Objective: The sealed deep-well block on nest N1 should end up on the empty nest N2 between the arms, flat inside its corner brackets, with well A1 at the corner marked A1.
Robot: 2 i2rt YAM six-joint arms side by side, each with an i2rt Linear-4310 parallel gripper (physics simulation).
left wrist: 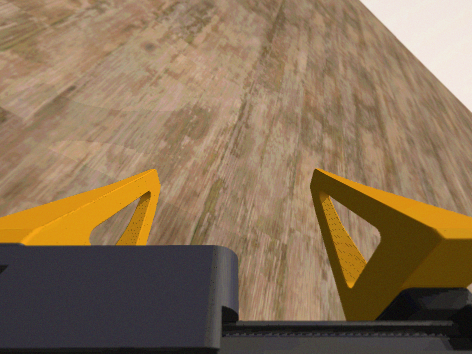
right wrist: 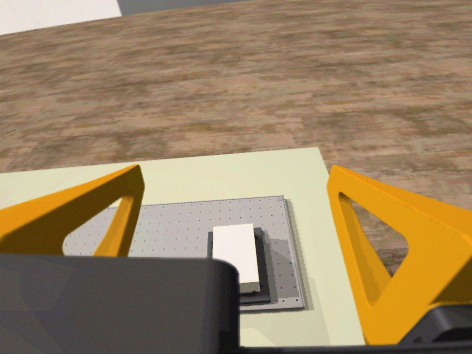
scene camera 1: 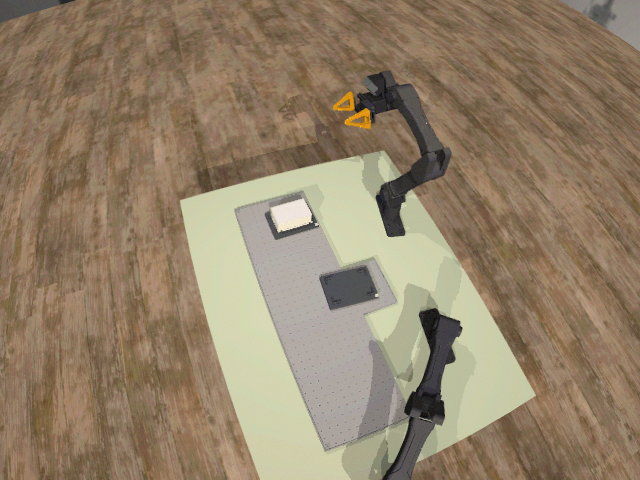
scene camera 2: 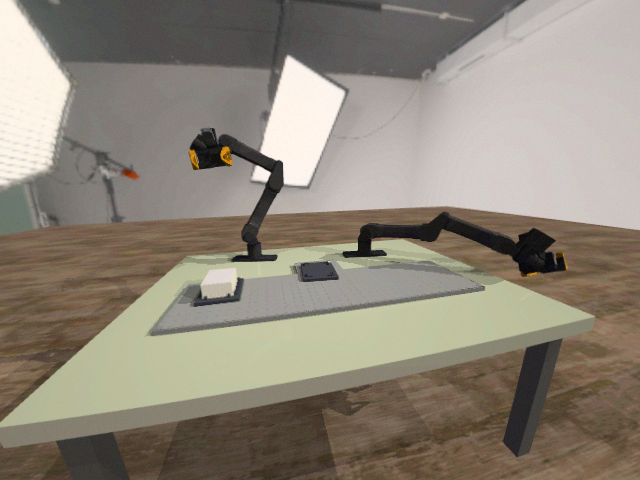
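Seen in the pictures: left gripper, fingertip midpoint: [left wrist: 235,177] [scene camera 2: 551,270]; right gripper, fingertip midpoint: [right wrist: 235,175] [scene camera 1: 338,115] [scene camera 2: 206,159]; left arm's base, link origin: [scene camera 1: 436,337] [scene camera 2: 364,254]; right arm's base, link origin: [scene camera 1: 390,215] [scene camera 2: 255,259].
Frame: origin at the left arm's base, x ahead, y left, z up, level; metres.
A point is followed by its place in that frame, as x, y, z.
The white deep-well block [scene camera 1: 292,213] {0.369, -0.533, 0.067} [scene camera 2: 219,283] {0.431, -0.524, 0.066} [right wrist: 235,250] {0.374, -0.546, 0.067} sits on the dark nest N1 [scene camera 1: 279,235] {0.425, -0.478, 0.024} [scene camera 2: 239,289] {0.386, -0.484, 0.025} [right wrist: 265,287] {0.325, -0.606, 0.025}; its well A1 cannot be made out. The dark nest N2 [scene camera 1: 349,287] {0.239, -0.231, 0.025} [scene camera 2: 318,270] {0.251, -0.234, 0.025} is empty, with brackets at its corners and a small pale mark [scene camera 1: 376,295] {0.160, -0.184, 0.024} at one corner. My right gripper [scene camera 1: 340,114] {0.213, -0.602, 0.426} [scene camera 2: 210,159] {0.213, -0.602, 0.426} [right wrist: 235,175] {0.213, -0.602, 0.426} is open and empty, high above and away from the block. My left gripper [scene camera 2: 546,267] {0.301, 0.659, -0.002} [left wrist: 235,177] {0.301, 0.659, -0.002} is open and empty, out past the table's right side in scene camera 2, far from both nests.
Both nests stand on a grey perforated board [scene camera 1: 310,330] {0.391, -0.111, 0.012} [scene camera 2: 387,285] {0.383, -0.021, 0.013} [right wrist: 175,225] {0.459, -0.381, 0.012} on the pale green table [scene camera 1: 217,289] {0.663, -0.314, 0.000} [scene camera 2: 289,356] {0.661, -0.315, 0.000} [right wrist: 305,175] {0.660, -0.699, 0.000}. The two arm bases stand along one side of the board, with N2 between them. Wooden floor surrounds the table.
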